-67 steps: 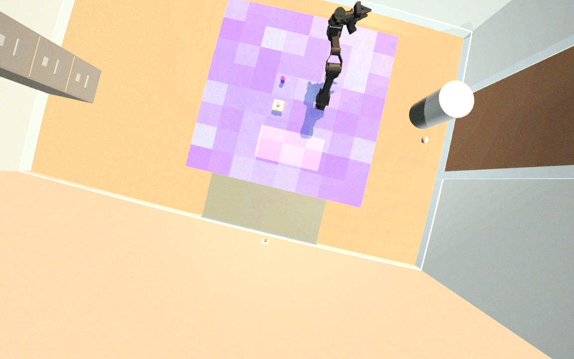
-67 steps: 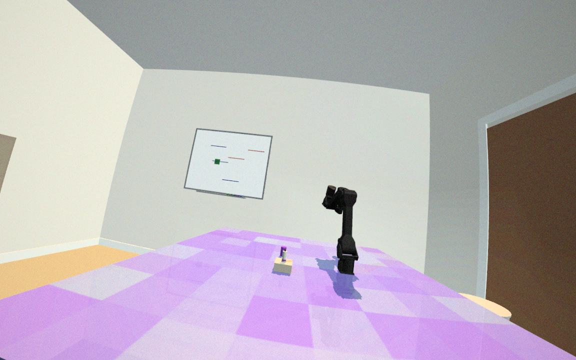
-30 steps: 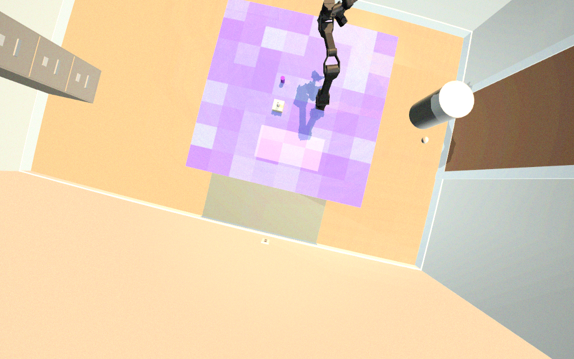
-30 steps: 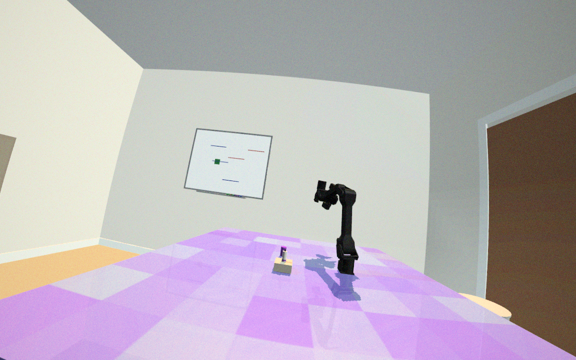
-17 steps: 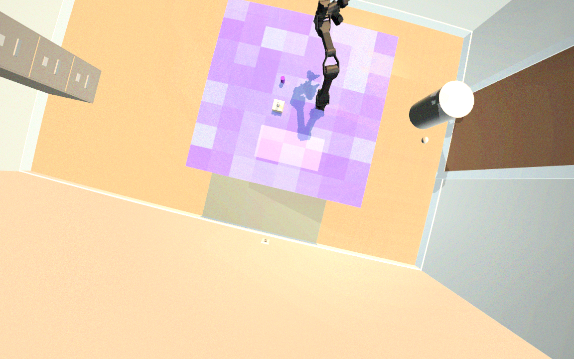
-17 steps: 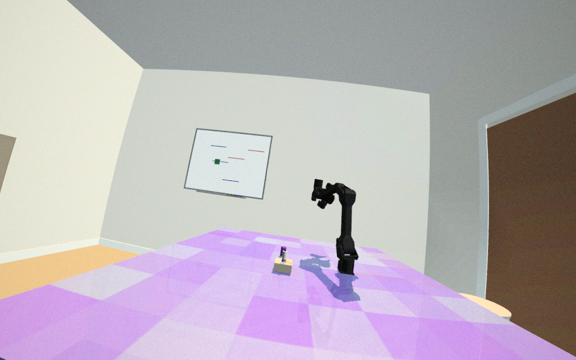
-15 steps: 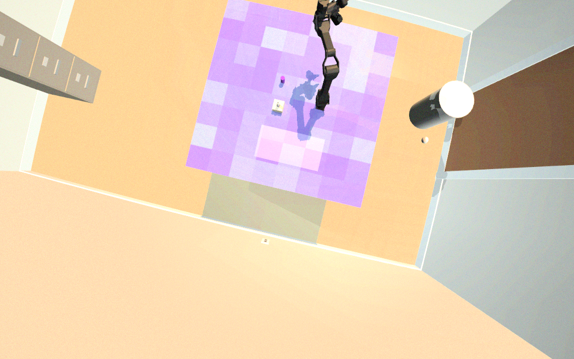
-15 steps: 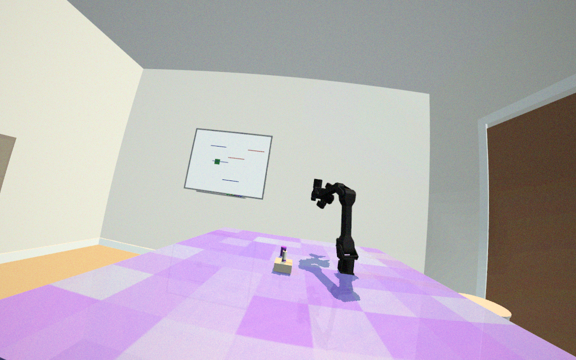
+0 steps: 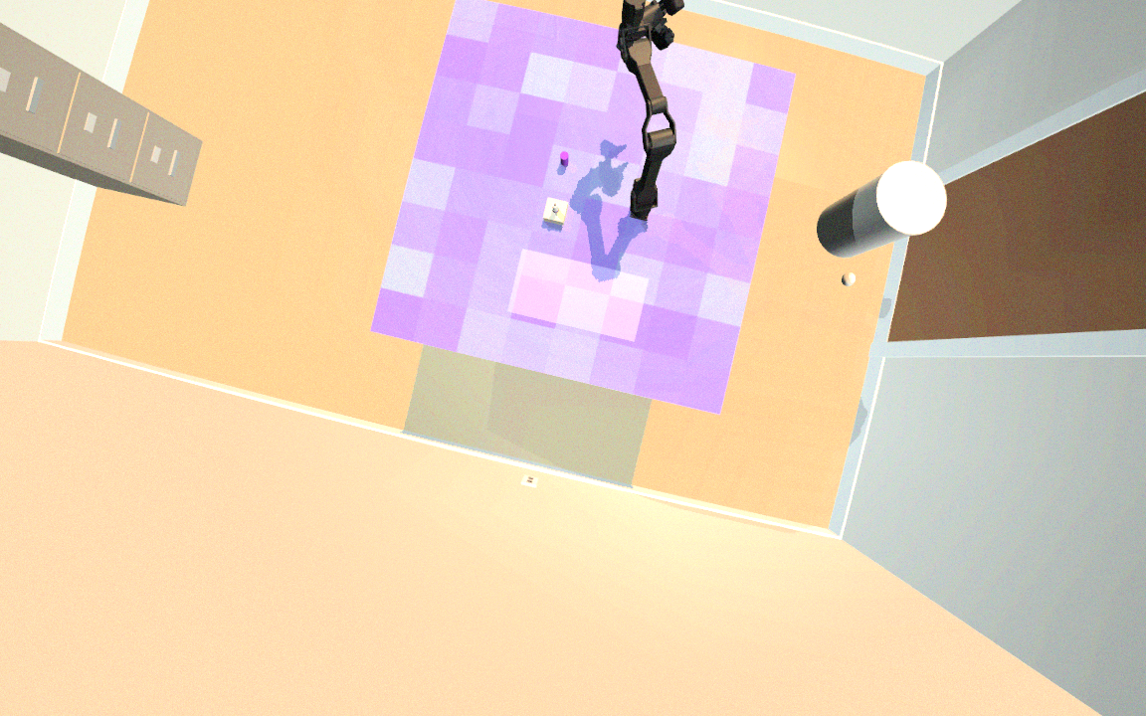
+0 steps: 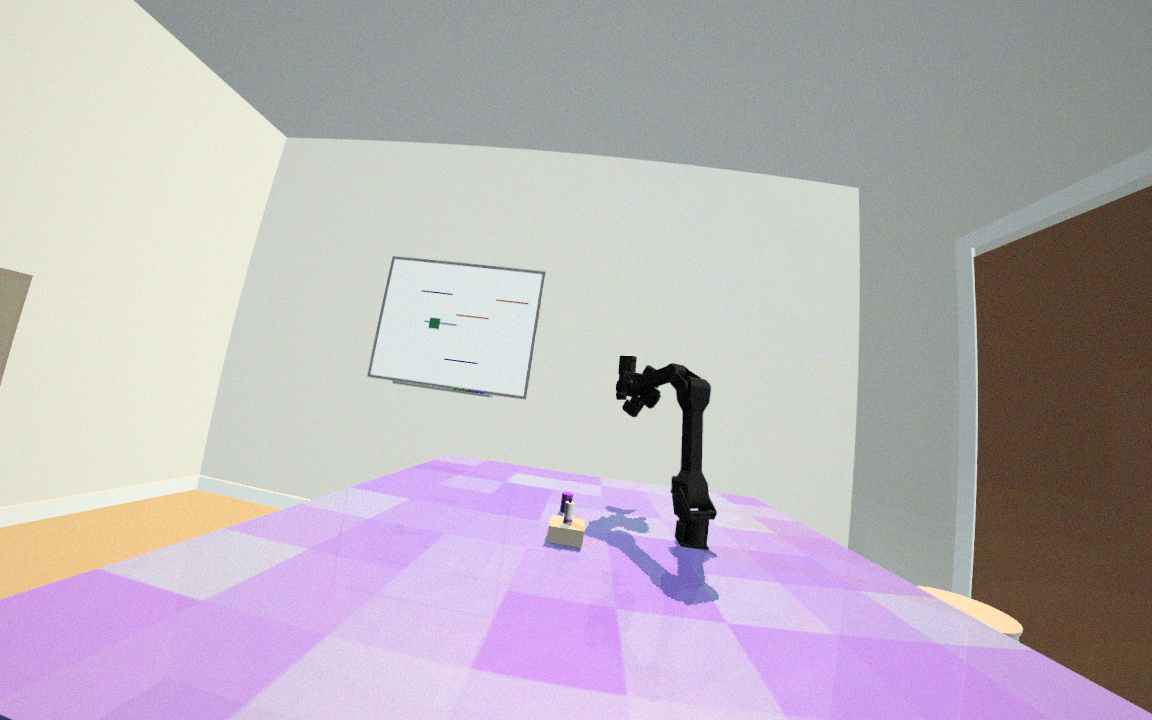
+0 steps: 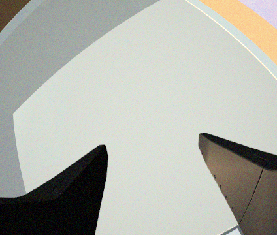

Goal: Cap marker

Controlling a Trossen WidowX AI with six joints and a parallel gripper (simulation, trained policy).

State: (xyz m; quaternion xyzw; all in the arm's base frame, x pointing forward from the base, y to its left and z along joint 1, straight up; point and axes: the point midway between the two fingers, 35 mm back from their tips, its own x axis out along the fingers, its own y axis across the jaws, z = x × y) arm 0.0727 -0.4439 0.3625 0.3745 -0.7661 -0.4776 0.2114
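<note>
Now: the purple cap 260 mm ahead of my gripper tip, 360 mm to the left of it and 340 mm below it. From my gripper tip the other things lie so: holder block (240 mm ahead, 550 mm to the left, 350 mm below).
</note>
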